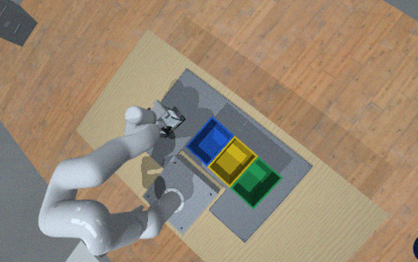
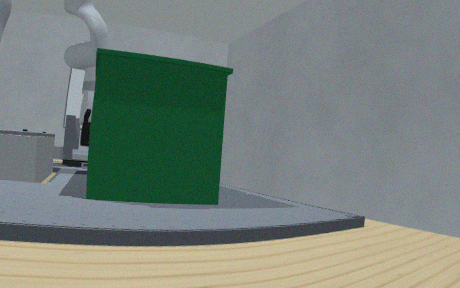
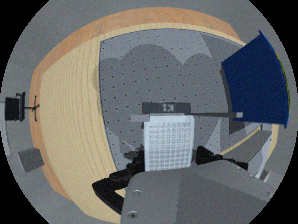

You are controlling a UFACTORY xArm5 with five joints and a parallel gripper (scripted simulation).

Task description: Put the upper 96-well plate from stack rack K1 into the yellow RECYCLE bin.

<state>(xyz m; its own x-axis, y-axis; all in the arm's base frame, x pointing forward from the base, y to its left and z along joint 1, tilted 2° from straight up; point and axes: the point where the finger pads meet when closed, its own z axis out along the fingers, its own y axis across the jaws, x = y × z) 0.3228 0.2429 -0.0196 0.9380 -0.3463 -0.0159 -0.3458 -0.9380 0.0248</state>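
The 96-well plate is 3 cm below my hand. Round my hand: yellow bin 41 cm to the right, 2 cm above, 1 cm ahead; then green bin 54 cm to the right, 2 cm above, 1 cm behind; then blue bin 28 cm to the right, 4 cm ahead, 2 cm above.
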